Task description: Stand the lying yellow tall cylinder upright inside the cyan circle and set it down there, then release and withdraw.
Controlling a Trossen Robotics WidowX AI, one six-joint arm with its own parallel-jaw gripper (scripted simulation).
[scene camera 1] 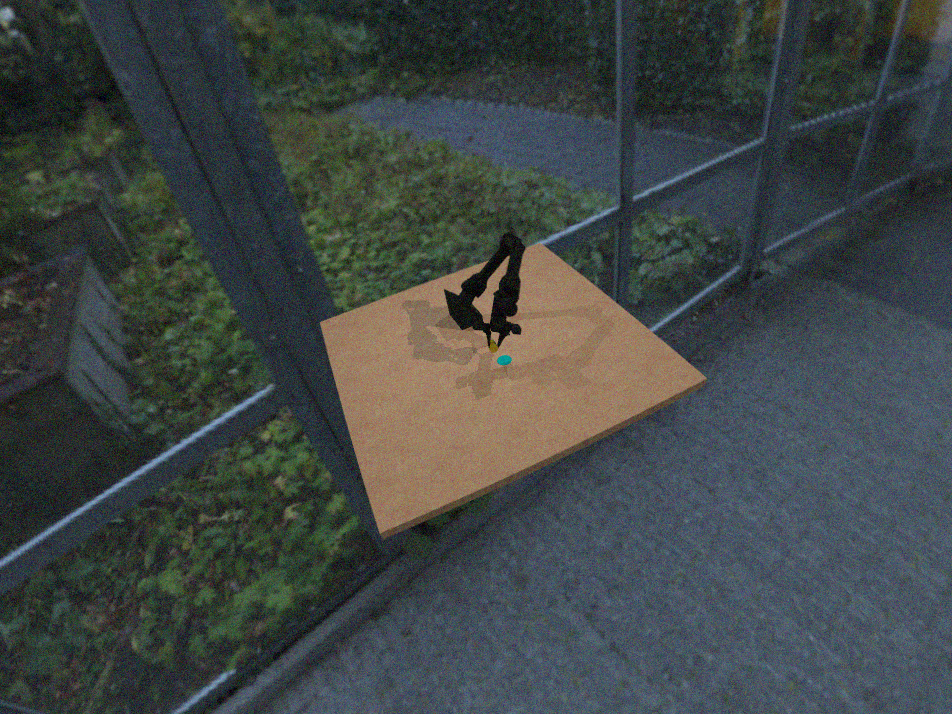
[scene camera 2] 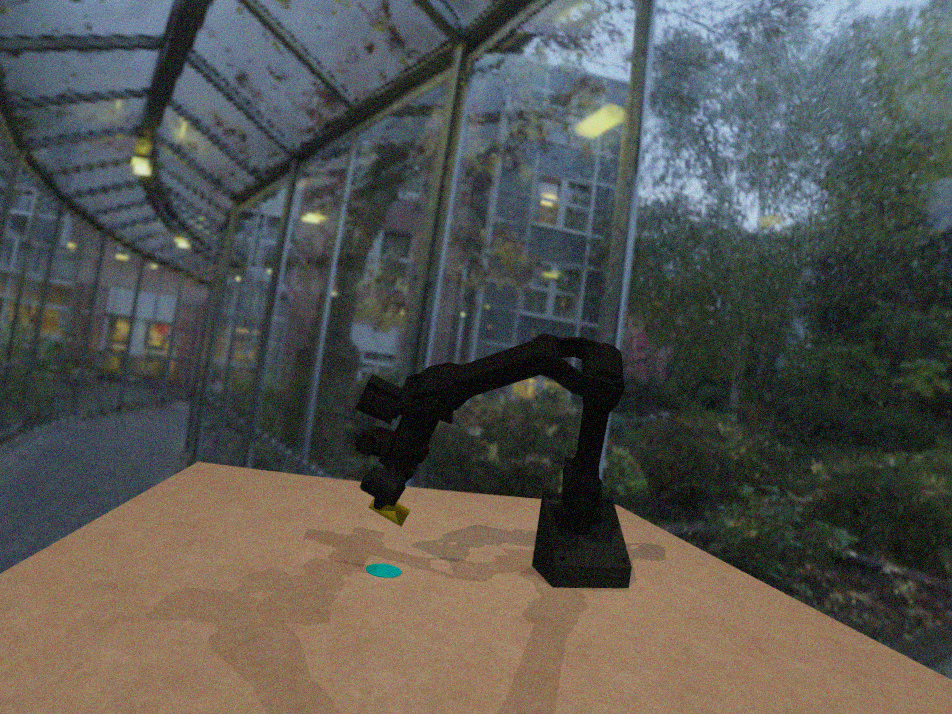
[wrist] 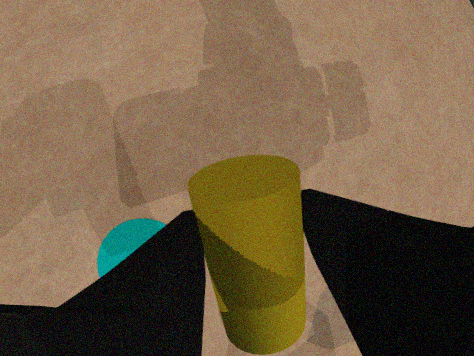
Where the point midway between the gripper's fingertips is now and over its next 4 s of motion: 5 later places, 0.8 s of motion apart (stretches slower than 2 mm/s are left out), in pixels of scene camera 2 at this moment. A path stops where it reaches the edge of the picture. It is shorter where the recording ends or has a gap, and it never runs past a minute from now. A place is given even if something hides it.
My gripper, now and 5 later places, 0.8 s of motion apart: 380, 503; 375, 503; 372, 502; 370, 499; 371, 495; 375, 490
